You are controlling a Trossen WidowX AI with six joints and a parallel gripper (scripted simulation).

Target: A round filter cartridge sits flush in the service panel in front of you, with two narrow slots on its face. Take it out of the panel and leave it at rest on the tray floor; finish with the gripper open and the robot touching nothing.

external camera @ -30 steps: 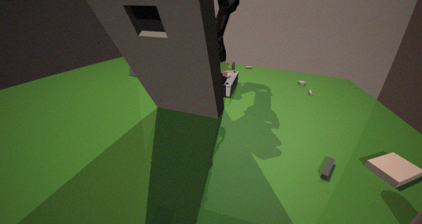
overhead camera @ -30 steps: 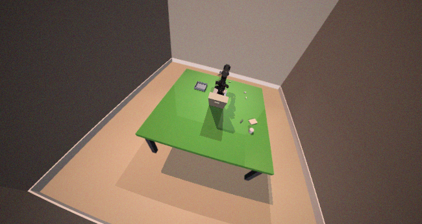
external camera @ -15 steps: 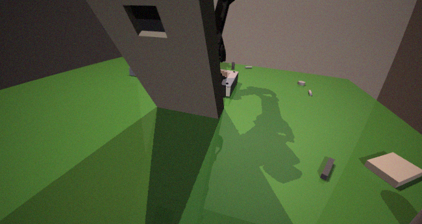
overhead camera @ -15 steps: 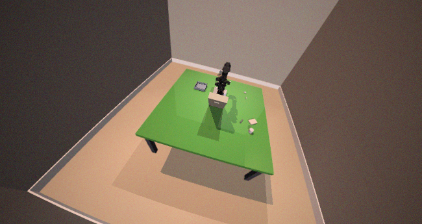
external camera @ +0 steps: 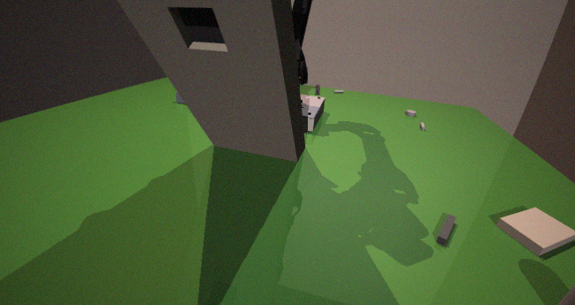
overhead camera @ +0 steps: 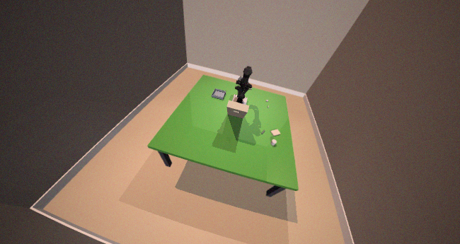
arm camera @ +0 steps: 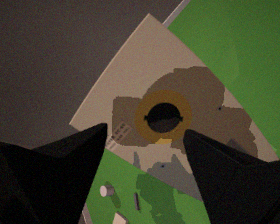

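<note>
Right now the round filter cartridge is 3 cm behind my gripper tip and 15 cm below it. Also, from my gripper tip: grey square tray: 35 cm behind, 31 cm to the right, 34 cm below; service panel: 2 cm ahead, 16 cm below; flat tan block: 2 cm behind, 46 cm to the left, 34 cm below.
</note>
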